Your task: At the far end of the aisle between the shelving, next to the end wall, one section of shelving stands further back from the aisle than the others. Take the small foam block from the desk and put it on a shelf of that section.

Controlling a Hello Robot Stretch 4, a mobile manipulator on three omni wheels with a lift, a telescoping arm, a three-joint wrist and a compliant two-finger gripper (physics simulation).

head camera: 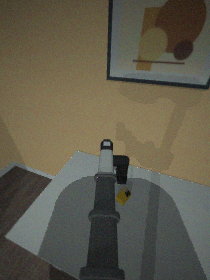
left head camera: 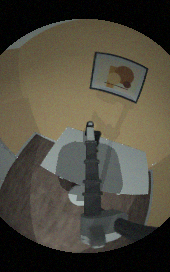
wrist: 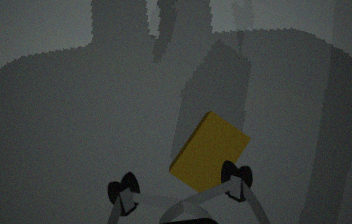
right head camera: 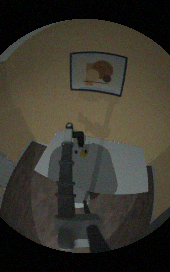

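Seen in the pictures: gripper, fingertip midpoint: (head camera: 118,195) (wrist: 179,180) (right head camera: 80,152); robot's base, link origin: (left head camera: 79,194) (right head camera: 78,196).
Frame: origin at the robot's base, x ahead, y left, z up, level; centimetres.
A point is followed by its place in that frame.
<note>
The small foam block (head camera: 122,198) @(y -11.4, x 53.8, z 73.8 cm) (right head camera: 83,154) @(y -12.3, x 53.1, z 73.2 cm) (wrist: 210,150) @(y -12.7, x 57.3, z 73.8 cm) is yellow and lies flat on the white desk (head camera: 196,205) @(y -61.2, x 53.6, z 69.3 cm) (left head camera: 135,172) @(y -73.2, x 23.4, z 69.2 cm) (right head camera: 131,172) @(y -71.7, x 20.4, z 69.3 cm) (wrist: 55,135) @(y 8.7, x 61.1, z 69.3 cm), turned at an angle. My gripper (wrist: 179,180) @(y -8.7, x 54.6, z 75.8 cm) is open, its two dark fingertips wide apart and nothing held between them. In the wrist view the right fingertip overlaps the block's near lower corner, and the left fingertip is well to the left of the block. Whether the right fingertip touches the block I cannot tell. In the head camera view my arm hides part of the gripper. The shelving does not show.
My telescoping arm (head camera: 104,225) @(y 0.0, x 22.1, z 117.8 cm) (left head camera: 92,175) @(y 0.1, x 16.8, z 117.8 cm) (right head camera: 65,185) @(y -0.5, x 12.6, z 118.1 cm) reaches over the desk. A yellow-tan wall (head camera: 50,85) @(y 45.4, x 111.6, z 128.4 cm) stands behind the desk, with a framed picture (head camera: 160,35) @(y -23.0, x 86.7, z 158.0 cm) (left head camera: 119,77) @(y -25.7, x 85.8, z 156.9 cm) (right head camera: 98,73) @(y -26.3, x 85.6, z 156.4 cm) above. Dark wood floor (head camera: 22,192) @(y 108.4, x 98.5, z -2.8 cm) (left head camera: 45,210) @(y 64.5, x -48.4, z -2.7 cm) shows beside and before the desk.
</note>
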